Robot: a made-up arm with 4 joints.
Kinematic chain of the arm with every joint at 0, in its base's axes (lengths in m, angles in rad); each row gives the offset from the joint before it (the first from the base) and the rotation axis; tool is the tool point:
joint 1: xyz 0 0 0.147 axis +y
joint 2: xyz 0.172 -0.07 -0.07 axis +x
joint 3: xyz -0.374 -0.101 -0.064 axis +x
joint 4: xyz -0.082 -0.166 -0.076 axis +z
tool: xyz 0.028 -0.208 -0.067
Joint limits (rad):
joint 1: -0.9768..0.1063
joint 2: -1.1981..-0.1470
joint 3: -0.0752..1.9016
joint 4: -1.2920..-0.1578
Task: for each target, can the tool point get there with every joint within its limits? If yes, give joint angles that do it. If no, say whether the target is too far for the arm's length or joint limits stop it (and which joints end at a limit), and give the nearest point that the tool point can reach.
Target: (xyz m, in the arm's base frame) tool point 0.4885 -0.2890 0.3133
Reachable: no: joint limits stop it (at a limit: joint 1, joint 3, joint 4) | nearest point 0.1446 -0.3415 -0.2995 | short by 0.705 m
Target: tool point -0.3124 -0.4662 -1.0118
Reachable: no: too far | nearest point -0.1607 -0.3044 -0.4490 | short by 0.605 m
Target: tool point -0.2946 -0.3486 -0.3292
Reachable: yes | joints -0.1455 -0.5332 1.3056 -0.5069
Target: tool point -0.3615 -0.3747 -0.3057
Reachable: yes | joints -0.2215 -0.3311 0.8270 -1.0632
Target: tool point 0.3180 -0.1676 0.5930
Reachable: no: joint limits stop it (at a limit: joint 1, joint 2, joint 3, joint 4) | nearest point -0.2536 -0.4133 0.4940 | short by 0.630 m
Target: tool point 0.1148 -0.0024 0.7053
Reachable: no: joint limits stop it (at a limit: joint 1, joint 2, joint 3, joint 4) | nearest point -0.2536 -0.4133 0.4940 | short by 0.591 m
